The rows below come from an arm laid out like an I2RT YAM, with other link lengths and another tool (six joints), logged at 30 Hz.
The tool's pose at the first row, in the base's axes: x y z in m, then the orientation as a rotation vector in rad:
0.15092, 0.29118, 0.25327, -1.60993, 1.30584, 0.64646
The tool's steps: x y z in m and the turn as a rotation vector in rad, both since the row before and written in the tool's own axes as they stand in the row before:
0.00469, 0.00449, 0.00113, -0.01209, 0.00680, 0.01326
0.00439, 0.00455, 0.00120, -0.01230, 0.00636, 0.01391
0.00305, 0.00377, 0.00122, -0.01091, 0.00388, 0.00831
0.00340, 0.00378, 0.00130, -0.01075, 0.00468, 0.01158
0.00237, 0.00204, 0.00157, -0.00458, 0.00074, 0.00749
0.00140, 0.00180, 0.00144, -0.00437, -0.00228, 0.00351
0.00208, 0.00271, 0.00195, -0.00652, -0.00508, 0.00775
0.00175, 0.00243, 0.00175, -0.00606, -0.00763, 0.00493
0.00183, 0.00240, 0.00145, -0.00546, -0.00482, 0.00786
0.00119, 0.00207, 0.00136, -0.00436, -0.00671, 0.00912
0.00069, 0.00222, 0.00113, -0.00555, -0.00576, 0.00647
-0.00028, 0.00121, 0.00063, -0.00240, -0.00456, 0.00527
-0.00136, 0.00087, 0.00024, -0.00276, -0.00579, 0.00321
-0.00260, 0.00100, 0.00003, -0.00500, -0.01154, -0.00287
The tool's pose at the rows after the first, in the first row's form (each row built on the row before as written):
0.14824, 0.29007, 0.24735, -1.61575, 1.32088, 0.65865
0.14533, 0.28911, 0.24169, -1.62106, 1.33616, 0.67175
0.14271, 0.28874, 0.23745, -1.62707, 1.34485, 0.68228
0.14013, 0.28825, 0.23291, -1.63148, 1.35707, 0.69408
0.13893, 0.28848, 0.22963, -1.63117, 1.36368, 0.70154
0.13769, 0.28905, 0.22731, -1.63131, 1.36457, 0.70870
0.13577, 0.28973, 0.22395, -1.62910, 1.36696, 0.72208
0.13399, 0.29041, 0.22105, -1.62667, 1.36503, 0.73529
0.13220, 0.29079, 0.21824, -1.62366, 1.36781, 0.74772
0.13056, 0.29140, 0.21612, -1.61793, 1.37055, 0.76137
0.12863, 0.29204, 0.21453, -1.61515, 1.37132, 0.77372
0.12744, 0.29269, 0.21424, -1.61130, 1.37241, 0.78199
0.12633, 0.29348, 0.21514, -1.60816, 1.37069, 0.79019
0.12484, 0.29461, 0.21721, -1.60674, 1.35896, 0.80061

